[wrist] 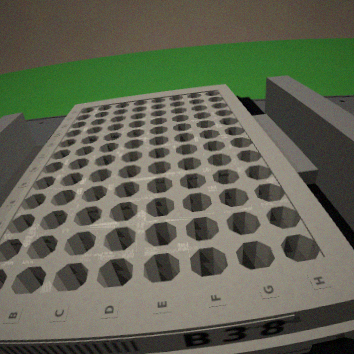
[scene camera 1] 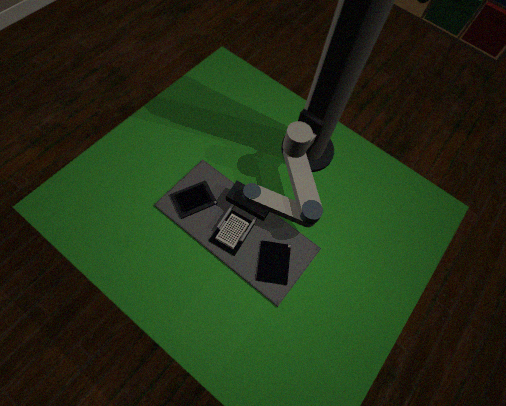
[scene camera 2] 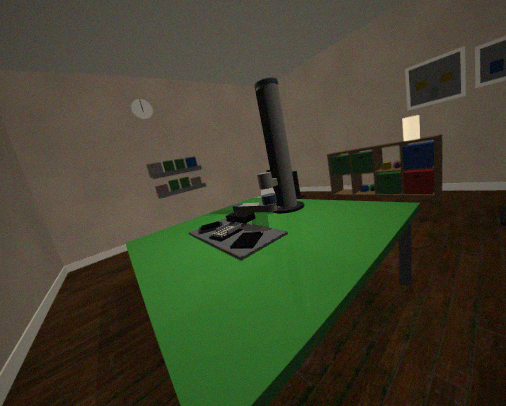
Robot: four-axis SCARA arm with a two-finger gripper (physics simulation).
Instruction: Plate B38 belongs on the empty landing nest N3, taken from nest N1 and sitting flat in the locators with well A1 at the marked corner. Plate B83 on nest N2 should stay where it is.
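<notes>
Plate B38 (scene camera 1: 233, 230) (scene camera 2: 226, 231) (wrist: 160, 185), light grey with many wells, lies level at the middle nest (scene camera 1: 226, 249), whose dark rim shows around it. Whether it is fully down in the locators cannot be told. My gripper (scene camera 1: 235, 226) (wrist: 145, 115) is shut on it, one finger along each long side. In the wrist view the label B38 and letters B to H show at the near end; well A1 cannot be made out. The left nest (scene camera 1: 177, 212) bears a dark raised shape (scene camera 1: 193, 198), possibly plate B83; its label is unreadable. The right nest (scene camera 1: 273, 262) (scene camera 2: 247, 240) looks flat and black.
The three nests stand on a grey board (scene camera 1: 200, 231) (scene camera 2: 241, 255) on the green table (scene camera 1: 150, 270) (scene camera 2: 300, 250). A small light mark shows at a corner of the left and right nests. The arm's column (scene camera 1: 345, 65) (scene camera 2: 277, 145) stands behind the board.
</notes>
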